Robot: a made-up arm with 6 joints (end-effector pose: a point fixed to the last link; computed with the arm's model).
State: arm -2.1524 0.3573 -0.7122 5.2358 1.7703 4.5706
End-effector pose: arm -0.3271 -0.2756 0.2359 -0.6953 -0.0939 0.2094 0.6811
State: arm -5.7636 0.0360 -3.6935 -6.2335 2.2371 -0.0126
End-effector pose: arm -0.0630 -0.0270 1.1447 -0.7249 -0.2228 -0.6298 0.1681
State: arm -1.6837 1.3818 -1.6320 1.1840 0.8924 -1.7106
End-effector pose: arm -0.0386 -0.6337 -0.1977 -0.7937 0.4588 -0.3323 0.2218
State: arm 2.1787 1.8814 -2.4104 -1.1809 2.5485 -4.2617
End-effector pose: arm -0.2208 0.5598 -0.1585 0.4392 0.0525 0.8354 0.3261
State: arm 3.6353 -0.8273 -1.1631 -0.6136 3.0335 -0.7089
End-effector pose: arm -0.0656 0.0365 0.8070 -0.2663 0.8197 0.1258 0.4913
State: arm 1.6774 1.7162 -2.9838 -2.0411 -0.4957 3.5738
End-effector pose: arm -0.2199 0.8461 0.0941 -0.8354 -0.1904 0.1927 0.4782
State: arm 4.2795 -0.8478 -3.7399 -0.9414 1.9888 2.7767
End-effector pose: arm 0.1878 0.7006 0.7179 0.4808 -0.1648 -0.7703 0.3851
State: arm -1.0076 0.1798 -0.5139 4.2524 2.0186 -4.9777
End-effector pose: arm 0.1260 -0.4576 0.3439 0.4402 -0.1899 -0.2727 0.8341
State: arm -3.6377 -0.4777 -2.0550 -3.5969 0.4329 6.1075
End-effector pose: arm -0.1350 0.0911 1.2497 -0.1024 -0.0972 0.8517 0.5047
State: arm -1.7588 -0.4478 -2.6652 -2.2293 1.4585 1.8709
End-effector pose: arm -0.0395 0.2679 1.2821 -0.6432 -0.1471 0.3617 0.6587
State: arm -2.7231 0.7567 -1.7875 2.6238 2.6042 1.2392
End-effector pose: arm -0.6695 -0.3773 0.5859 -0.1443 0.2600 -0.4998 0.8135
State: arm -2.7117 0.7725 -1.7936 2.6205 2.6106 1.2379
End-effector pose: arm -0.6674 -0.3862 0.5765 -0.1446 0.2581 -0.4938 0.8177
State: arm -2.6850 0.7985 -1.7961 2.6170 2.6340 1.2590
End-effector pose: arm -0.6589 -0.4046 0.5581 -0.1464 0.2547 -0.4697 0.8325
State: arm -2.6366 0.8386 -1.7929 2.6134 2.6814 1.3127
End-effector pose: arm -0.6397 -0.4354 0.5273 -0.1504 0.2487 -0.4188 0.8603
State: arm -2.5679 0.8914 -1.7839 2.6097 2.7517 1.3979
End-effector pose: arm -0.6074 -0.4751 0.4851 -0.1569 0.2402 -0.3405 0.8954
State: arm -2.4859 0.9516 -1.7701 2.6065 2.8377 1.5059
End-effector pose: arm -0.5631 -0.5166 0.4362 -0.1655 0.2294 -0.2415 0.9283
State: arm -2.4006 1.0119 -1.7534 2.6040 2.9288 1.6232
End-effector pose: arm -0.5118 -0.5522 0.3871 -0.1757 0.2178 -0.1344 0.9506
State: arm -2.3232 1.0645 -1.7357 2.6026 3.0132 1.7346
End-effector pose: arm -0.4618 -0.5775 0.3440 -0.1859 0.2072 -0.0347 0.9598
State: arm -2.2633 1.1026 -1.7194 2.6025 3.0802 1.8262
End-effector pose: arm -0.4214 -0.5920 0.3125 -0.1947 0.1994 0.0442 0.9594
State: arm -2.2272 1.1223 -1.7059 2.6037 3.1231 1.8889
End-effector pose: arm -0.3965 -0.5981 0.2951 -0.2006 0.1955 0.0943 0.9553
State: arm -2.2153 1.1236 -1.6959 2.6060 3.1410 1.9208
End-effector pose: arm -0.3880 -0.5987 0.2914 -0.2033 0.1954 0.1153 0.9525
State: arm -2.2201 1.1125 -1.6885 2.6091 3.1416 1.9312
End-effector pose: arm -0.3908 -0.5962 0.2971 -0.2037 0.1980 0.1165 0.9517
